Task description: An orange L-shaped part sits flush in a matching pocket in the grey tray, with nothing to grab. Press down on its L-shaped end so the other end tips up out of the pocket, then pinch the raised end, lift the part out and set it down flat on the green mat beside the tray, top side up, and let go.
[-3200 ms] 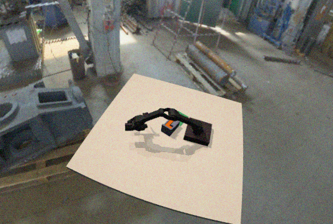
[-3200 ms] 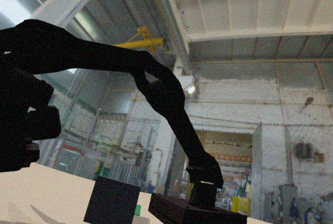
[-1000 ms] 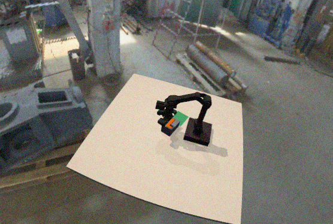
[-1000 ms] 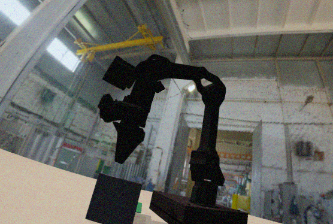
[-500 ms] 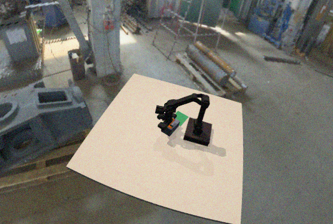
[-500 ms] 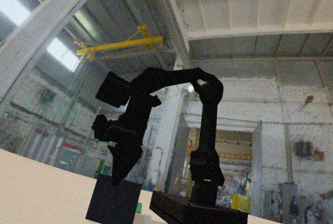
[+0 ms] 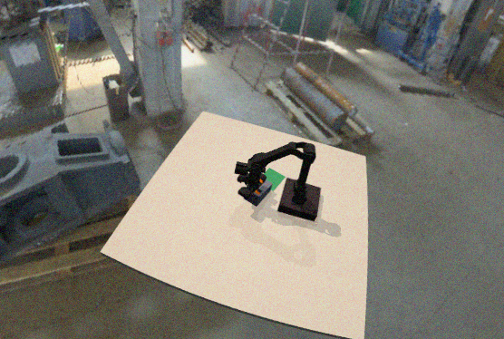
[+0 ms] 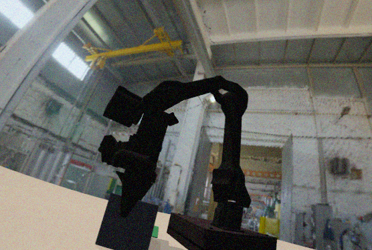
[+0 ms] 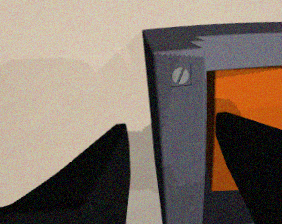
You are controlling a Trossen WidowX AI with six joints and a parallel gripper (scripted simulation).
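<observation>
Right now my gripper tip is 60 mm to the left of the orange L-shaped part, 20 mm past it and 10 mm above it. Round my gripper tip: green mat: 210 mm to the right, 70 mm below, 70 mm behind.
</observation>
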